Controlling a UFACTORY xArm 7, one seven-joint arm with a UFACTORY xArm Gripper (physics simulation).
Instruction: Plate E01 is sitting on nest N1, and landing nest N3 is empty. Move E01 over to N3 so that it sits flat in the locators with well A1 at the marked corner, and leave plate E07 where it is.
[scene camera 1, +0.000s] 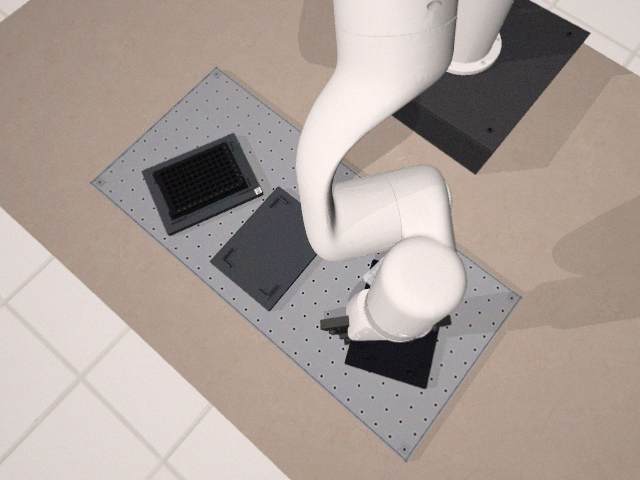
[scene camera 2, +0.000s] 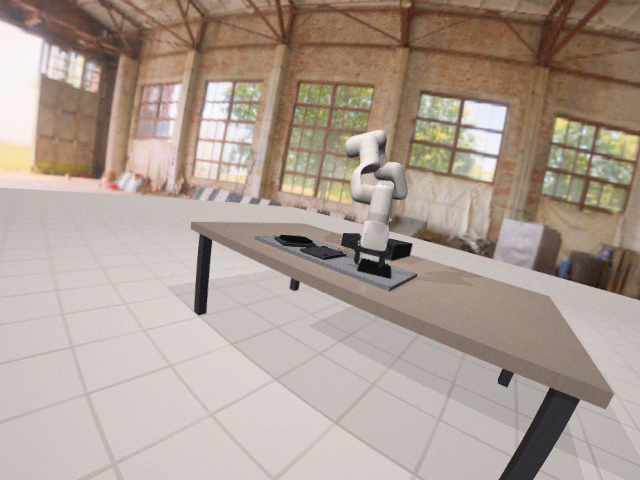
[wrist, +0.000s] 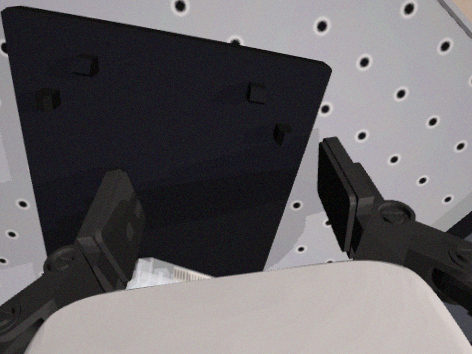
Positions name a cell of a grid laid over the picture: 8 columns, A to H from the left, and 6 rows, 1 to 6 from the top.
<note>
My gripper (scene camera 1: E5) is open, holding nothing. Also in view: a white well plate (wrist: C5). Further things: a black well plate (scene camera 1: C3).
My gripper shows as well in scene camera 2 (scene camera 2: E4) and in the wrist view (wrist: D4). The wrist view does not show the black well plate: it is out of frame.
</note>
